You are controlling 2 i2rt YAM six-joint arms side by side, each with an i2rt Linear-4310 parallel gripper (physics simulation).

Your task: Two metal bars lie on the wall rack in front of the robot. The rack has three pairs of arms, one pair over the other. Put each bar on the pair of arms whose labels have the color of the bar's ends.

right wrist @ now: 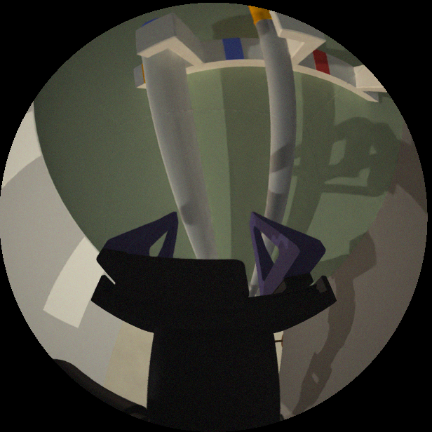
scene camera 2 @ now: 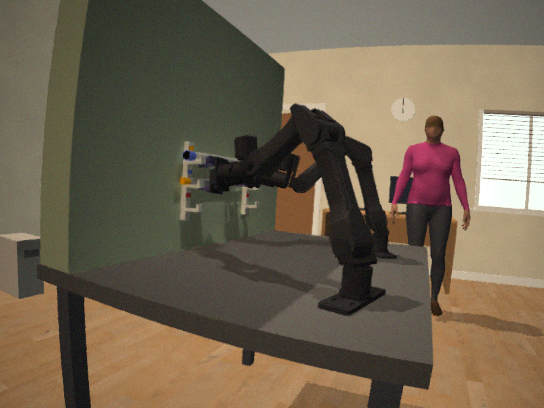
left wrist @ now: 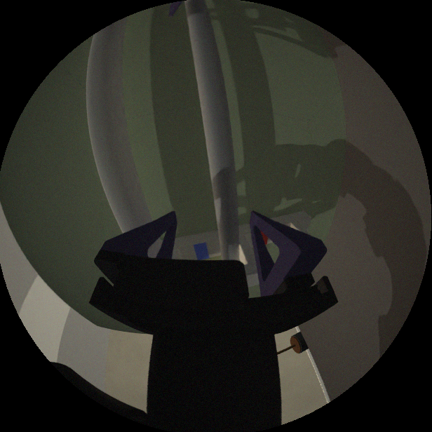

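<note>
The white wall rack has orange labels on top, blue in the middle and red at the bottom. A blue-ended grey bar lies on the top, orange-labelled arms. An orange-ended grey bar lies on the middle, blue-labelled arms. My left gripper is open and empty; the orange-ended bar shows between its fingers in the left wrist view. My right gripper is open and empty, with the blue-ended bar between its fingers in view. In scene camera 2 it is mostly hidden.
The green wall panel stands behind the rack on the dark table. The red-labelled bottom arms hold no bar. The two arms work close together, and the tip of a right finger shows at the top of the left wrist view. A person stands beyond the table.
</note>
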